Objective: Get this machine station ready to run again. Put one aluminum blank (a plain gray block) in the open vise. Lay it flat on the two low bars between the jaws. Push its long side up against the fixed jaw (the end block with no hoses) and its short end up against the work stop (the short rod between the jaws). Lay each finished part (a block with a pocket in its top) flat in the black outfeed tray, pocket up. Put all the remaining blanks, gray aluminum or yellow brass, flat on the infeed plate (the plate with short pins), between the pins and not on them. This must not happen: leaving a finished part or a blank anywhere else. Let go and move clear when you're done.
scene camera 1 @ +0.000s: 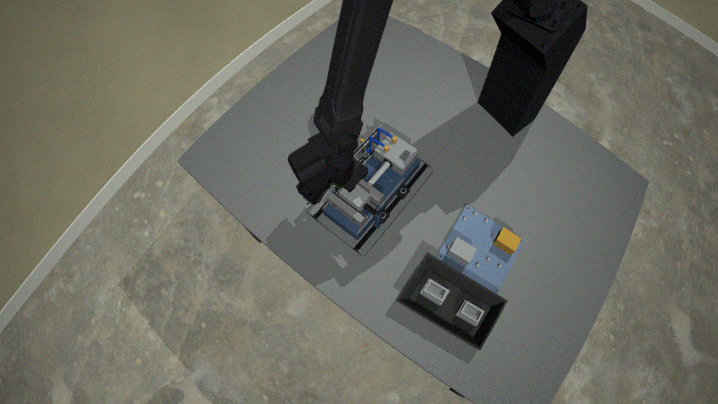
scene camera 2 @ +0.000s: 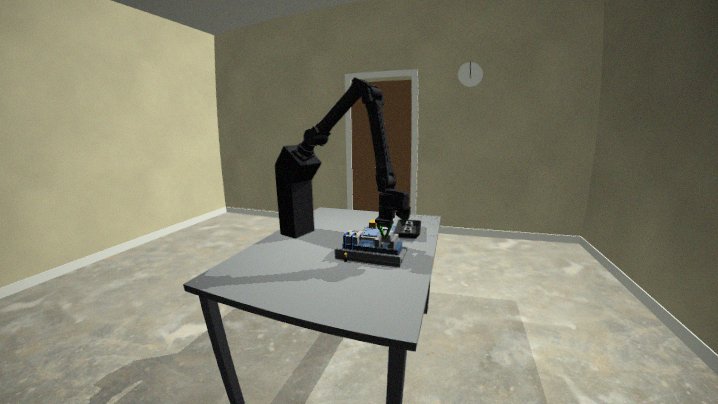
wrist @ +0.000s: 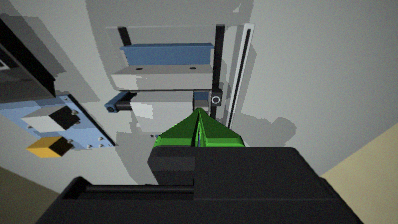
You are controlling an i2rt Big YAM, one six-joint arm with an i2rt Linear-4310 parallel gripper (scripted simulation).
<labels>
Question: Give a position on a fixed jaw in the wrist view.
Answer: At 152,77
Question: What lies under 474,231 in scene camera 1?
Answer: A blue infeed plate.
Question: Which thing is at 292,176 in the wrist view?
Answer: My gripper.
</labels>
